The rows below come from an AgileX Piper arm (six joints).
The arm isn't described. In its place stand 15 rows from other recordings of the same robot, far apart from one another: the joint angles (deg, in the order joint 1, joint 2, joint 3, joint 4, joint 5, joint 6), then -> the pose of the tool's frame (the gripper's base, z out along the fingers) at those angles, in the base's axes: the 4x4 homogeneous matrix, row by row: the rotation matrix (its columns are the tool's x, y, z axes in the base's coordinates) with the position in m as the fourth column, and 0 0 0 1 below.
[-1.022, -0.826, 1.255, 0.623, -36.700, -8.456] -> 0.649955 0.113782 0.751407 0.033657; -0.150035 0.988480 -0.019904 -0.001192; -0.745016 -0.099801 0.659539 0.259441; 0 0 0 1
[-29.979, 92.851, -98.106, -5.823, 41.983, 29.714] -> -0.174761 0.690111 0.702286 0.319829; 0.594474 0.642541 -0.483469 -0.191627; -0.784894 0.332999 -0.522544 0.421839; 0 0 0 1
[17.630, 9.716, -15.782, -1.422, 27.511, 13.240] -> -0.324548 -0.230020 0.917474 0.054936; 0.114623 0.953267 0.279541 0.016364; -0.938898 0.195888 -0.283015 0.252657; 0 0 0 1
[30.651, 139.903, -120.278, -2.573, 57.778, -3.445] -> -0.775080 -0.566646 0.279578 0.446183; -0.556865 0.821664 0.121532 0.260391; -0.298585 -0.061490 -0.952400 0.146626; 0 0 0 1
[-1.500, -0.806, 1.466, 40.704, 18.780, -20.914] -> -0.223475 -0.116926 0.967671 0.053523; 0.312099 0.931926 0.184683 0.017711; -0.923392 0.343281 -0.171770 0.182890; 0 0 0 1
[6.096, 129.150, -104.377, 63.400, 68.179, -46.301] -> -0.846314 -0.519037 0.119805 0.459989; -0.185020 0.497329 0.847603 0.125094; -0.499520 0.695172 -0.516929 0.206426; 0 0 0 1
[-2.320, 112.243, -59.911, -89.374, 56.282, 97.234] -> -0.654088 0.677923 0.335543 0.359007; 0.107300 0.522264 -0.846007 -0.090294; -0.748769 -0.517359 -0.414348 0.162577; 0 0 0 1
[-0.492, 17.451, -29.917, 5.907, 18.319, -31.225] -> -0.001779 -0.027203 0.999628 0.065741; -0.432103 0.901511 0.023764 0.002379; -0.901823 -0.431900 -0.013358 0.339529; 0 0 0 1
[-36.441, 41.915, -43.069, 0.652, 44.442, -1.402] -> -0.508039 0.580719 0.636130 0.108250; 0.354804 0.814066 -0.459794 -0.079027; -0.784863 -0.007892 -0.619619 0.332725; 0 0 0 1
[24.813, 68.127, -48.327, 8.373, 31.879, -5.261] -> -0.672225 -0.444926 0.591738 0.216025; -0.275083 0.892156 0.358310 0.107587; -0.687344 0.078088 -0.722122 0.290932; 0 0 0 1
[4.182, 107.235, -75.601, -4.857, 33.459, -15.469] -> -0.797506 -0.335381 0.501501 0.399240; -0.393043 0.919464 -0.010137 0.024933; -0.457713 -0.205195 -0.865097 0.209784; 0 0 0 1
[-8.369, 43.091, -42.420, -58.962, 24.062, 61.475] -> -0.107578 0.488959 0.865648 0.146574; 0.096082 0.871738 -0.480459 -0.053696; -0.989543 0.031486 -0.140760 0.372150; 0 0 0 1
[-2.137, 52.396, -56.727, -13.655, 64.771, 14.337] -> -0.784449 0.277358 0.554718 0.152552; 0.172507 0.956711 -0.234404 -0.025140; -0.595719 -0.088185 -0.798337 0.359981; 0 0 0 1
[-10.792, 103.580, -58.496, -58.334, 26.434, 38.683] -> -0.879745 0.140599 0.454180 0.345692; -0.103937 0.875295 -0.472287 -0.100994; -0.463945 -0.462698 -0.755424 0.175043; 0 0 0 1
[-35.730, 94.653, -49.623, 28.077, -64.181, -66.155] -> -0.502584 0.745353 0.438016 0.257034; -0.530494 0.134169 -0.837004 -0.232396; -0.682631 -0.653030 0.327974 0.286725; 0 0 0 1
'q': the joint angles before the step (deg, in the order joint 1, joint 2, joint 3, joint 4, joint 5, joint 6). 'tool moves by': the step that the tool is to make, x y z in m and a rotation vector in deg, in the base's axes. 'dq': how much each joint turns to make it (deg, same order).
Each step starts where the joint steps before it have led.
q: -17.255 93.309 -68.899 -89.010 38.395 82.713
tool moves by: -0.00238 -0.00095 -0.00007 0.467 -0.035 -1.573
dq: 0.001 -0.098 0.000 1.157 1.338 -0.263
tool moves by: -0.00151 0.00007 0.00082 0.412 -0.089 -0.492
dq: -0.002 -0.248 0.000 0.881 0.338 -0.421
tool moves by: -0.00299 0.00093 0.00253 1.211 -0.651 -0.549
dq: 0.000 -0.699 -0.001 1.964 0.118 -0.667
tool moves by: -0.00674 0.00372 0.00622 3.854 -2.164 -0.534
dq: 0.002 -1.880 0.002 5.543 -0.647 -1.640
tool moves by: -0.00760 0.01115 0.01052 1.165 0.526 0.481
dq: 1.519 -2.521 -0.002 4.871 1.483 -4.801
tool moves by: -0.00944 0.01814 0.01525 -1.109 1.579 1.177
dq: 3.152 -3.207 0.000 2.917 3.444 -5.338
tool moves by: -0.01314 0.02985 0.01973 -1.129 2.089 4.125
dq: 5.402 -4.564 0.002 4.009 3.626 -7.627
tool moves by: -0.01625 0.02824 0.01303 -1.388 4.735 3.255
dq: 6.166 -3.833 -0.002 3.709 6.242 -8.304
